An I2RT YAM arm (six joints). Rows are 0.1 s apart.
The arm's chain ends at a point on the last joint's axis. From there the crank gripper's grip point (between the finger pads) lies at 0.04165 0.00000 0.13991 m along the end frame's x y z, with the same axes.
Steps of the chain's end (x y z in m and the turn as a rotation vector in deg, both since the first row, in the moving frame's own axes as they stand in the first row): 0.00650, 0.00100, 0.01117, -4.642, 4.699, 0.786; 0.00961, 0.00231, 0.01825, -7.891, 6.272, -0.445; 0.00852, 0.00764, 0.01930, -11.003, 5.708, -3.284; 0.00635, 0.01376, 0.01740, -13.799, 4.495, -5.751; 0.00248, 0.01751, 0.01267, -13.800, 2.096, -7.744; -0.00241, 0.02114, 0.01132, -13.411, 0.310, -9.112; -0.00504, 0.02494, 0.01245, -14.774, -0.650, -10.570; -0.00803, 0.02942, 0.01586, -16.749, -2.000, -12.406
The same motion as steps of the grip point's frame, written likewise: 0.01773, 0.01282, 0.00681, -4.642, 4.699, 0.786; 0.02467, 0.02079, 0.01158, -7.891, 6.272, -0.445; 0.02284, 0.03112, 0.01215, -11.003, 5.708, -3.284; 0.01854, 0.04197, 0.01021, -13.799, 4.495, -5.751; 0.00939, 0.04469, 0.00771, -13.800, 2.096, -7.744; 0.00040, 0.04683, 0.00806, -13.411, 0.310, -9.112; -0.00401, 0.05306, 0.00928, -14.774, -0.650, -10.570; -0.00942, 0.06133, 0.01259, -16.749, -2.000, -12.406
